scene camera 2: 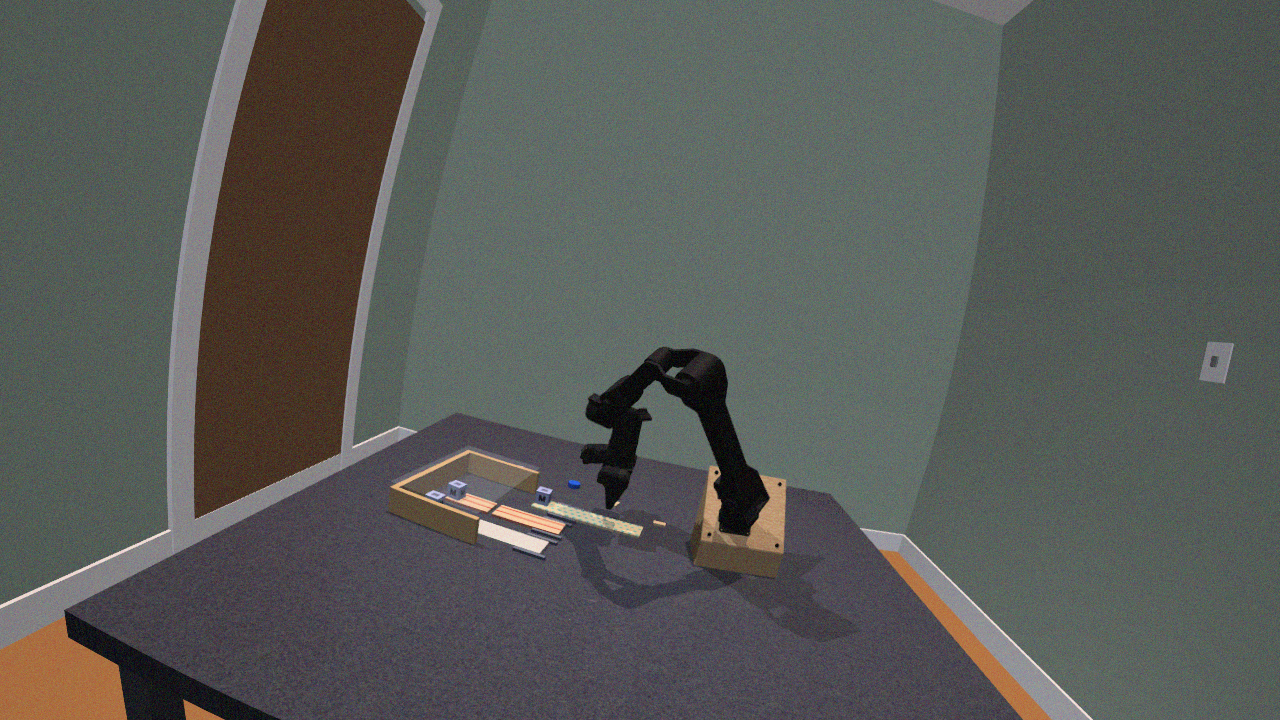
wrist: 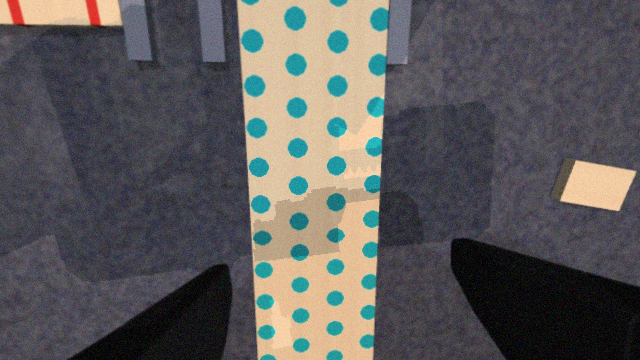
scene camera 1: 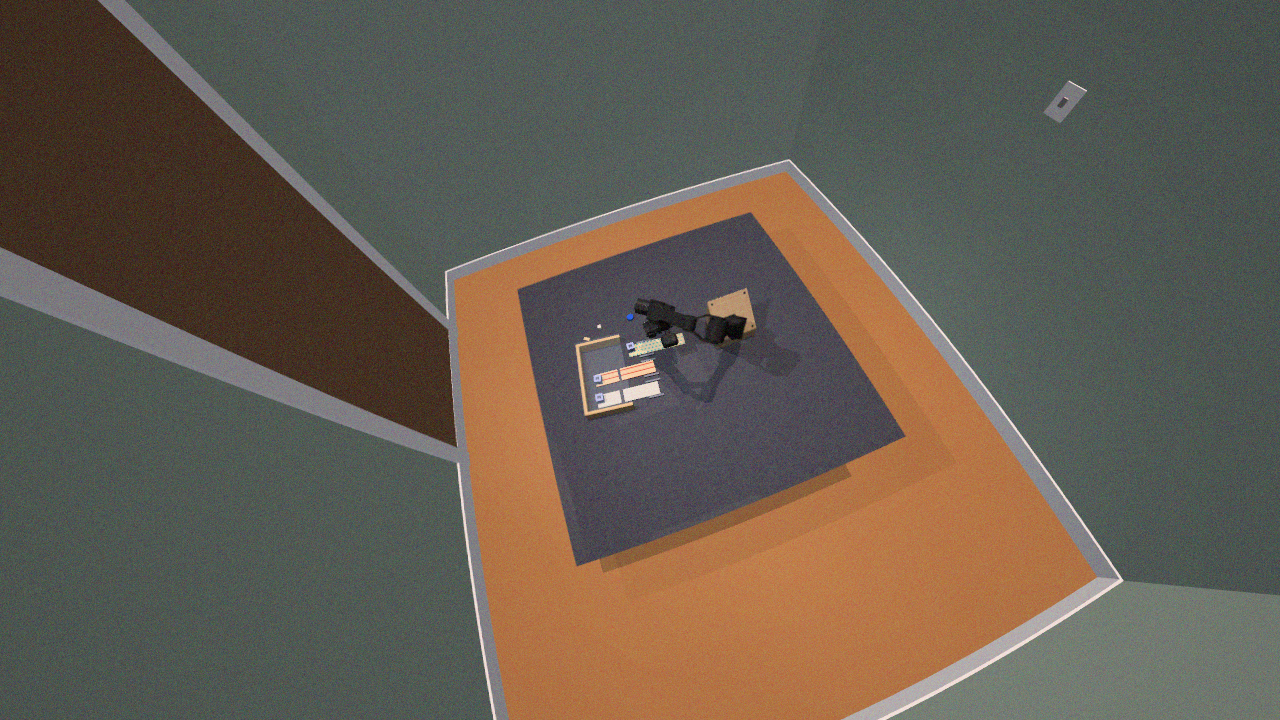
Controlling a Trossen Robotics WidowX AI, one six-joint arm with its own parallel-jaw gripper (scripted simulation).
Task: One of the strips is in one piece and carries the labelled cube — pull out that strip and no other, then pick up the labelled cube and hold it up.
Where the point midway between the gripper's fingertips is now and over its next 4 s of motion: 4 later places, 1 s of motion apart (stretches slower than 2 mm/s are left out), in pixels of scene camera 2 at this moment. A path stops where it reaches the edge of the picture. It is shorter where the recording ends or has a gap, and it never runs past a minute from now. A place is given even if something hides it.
My gripper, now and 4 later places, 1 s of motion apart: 610,503; 558,481; 545,493; 556,493; 594,494
